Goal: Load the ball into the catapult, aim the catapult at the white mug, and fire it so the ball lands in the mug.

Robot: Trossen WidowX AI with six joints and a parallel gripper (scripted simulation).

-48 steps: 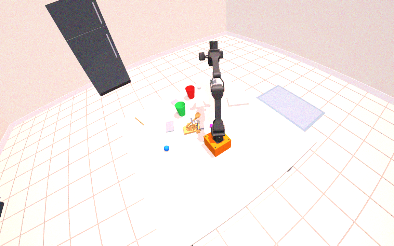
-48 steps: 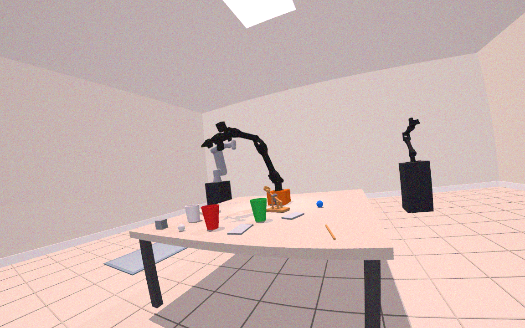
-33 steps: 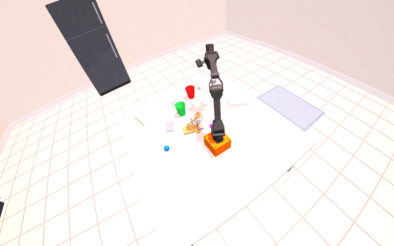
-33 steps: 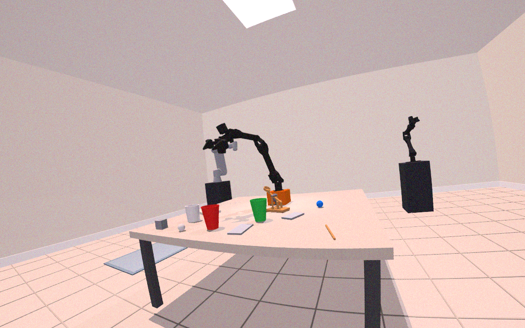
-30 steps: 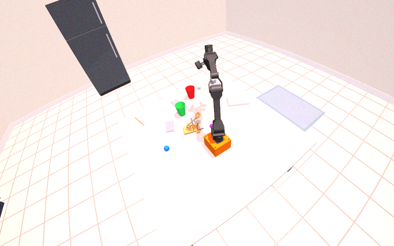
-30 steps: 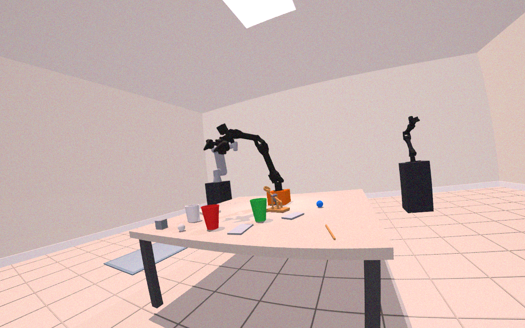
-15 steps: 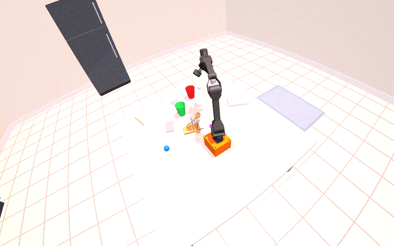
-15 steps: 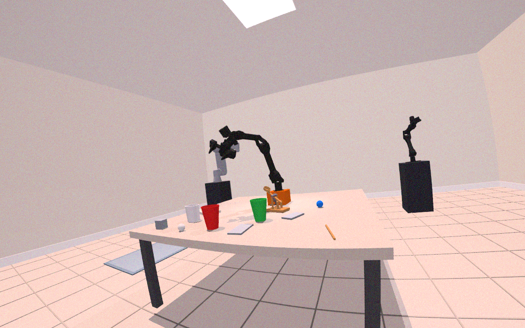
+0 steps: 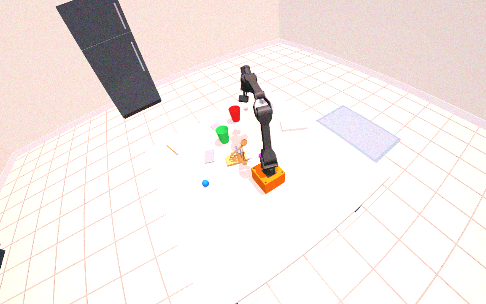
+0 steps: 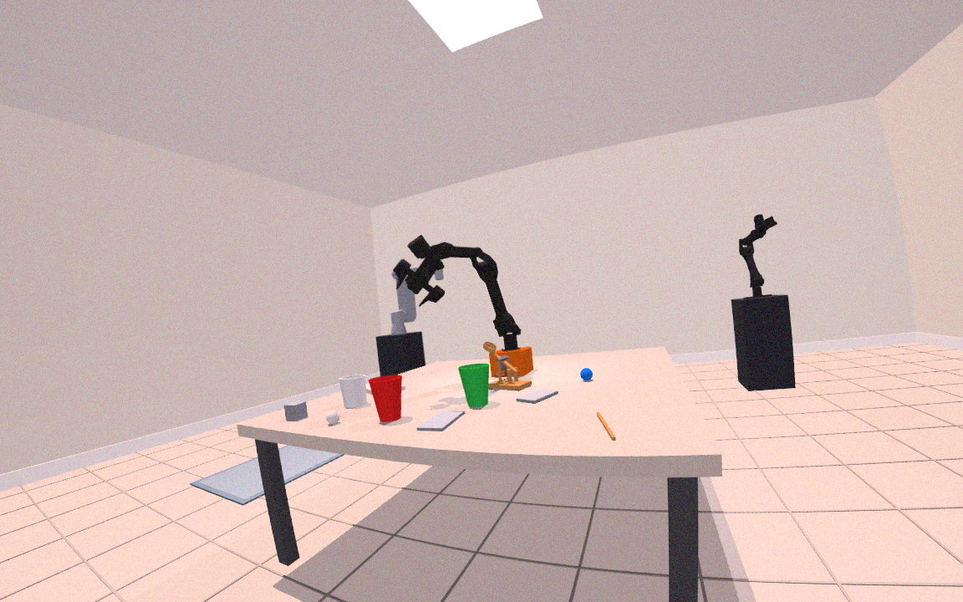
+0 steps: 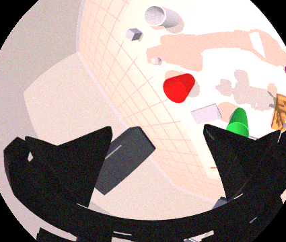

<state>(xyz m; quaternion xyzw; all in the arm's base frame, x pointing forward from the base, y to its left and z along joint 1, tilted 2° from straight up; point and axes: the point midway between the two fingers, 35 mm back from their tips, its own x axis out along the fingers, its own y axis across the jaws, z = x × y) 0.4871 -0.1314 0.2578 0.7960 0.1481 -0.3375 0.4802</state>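
My gripper tip is 270 mm above the wooden catapult, 260 mm past it and 200 mm to the right of it. Round my gripper tip: green cup: 320 mm below, 210 mm to the left, 10 mm behind; red cup: 320 mm below, 170 mm ahead, 10 mm to the left; white mug: 320 mm below, 240 mm to the right, 50 mm ahead.
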